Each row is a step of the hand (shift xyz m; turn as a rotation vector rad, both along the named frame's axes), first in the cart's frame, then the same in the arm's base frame.
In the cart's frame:
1: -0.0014 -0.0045 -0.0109 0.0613 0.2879 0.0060
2: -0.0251 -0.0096 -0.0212 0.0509 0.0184 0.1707
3: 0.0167 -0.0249 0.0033 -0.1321 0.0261 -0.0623
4: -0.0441 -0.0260 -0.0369 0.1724 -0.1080 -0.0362
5: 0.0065 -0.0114 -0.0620 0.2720 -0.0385 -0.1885
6: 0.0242 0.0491 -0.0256 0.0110 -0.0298 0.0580
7: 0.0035 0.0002 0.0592 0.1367 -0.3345 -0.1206
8: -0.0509 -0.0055 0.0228 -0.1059 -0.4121 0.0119
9: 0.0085 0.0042 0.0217 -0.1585 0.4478 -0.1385
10: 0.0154 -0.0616 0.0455 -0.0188 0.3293 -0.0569
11: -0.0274 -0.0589 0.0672 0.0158 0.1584 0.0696
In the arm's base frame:
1: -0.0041 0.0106 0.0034 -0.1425 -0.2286 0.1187
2: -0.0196 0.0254 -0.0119 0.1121 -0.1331 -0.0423
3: 0.0265 0.0133 0.0057 -0.1233 0.0450 -0.0692
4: -0.0286 0.0512 -0.0234 0.1410 0.0719 0.1329
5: -0.0241 0.0473 0.0346 0.0666 0.1003 0.3106
6: -0.0317 -0.0243 0.0453 0.0571 -0.0173 -0.0285
7: 0.0350 -0.0390 -0.0278 0.2152 0.3009 0.0910
8: -0.0115 -0.0013 -0.0548 0.2056 0.3174 -0.1955
9: 0.0142 -0.0187 -0.0033 -0.4430 -0.2137 0.0538
10: 0.0723 0.0135 -0.0263 -0.2473 -0.2041 0.0962
11: 0.0594 0.0053 -0.0719 -0.0510 -0.1653 0.0163

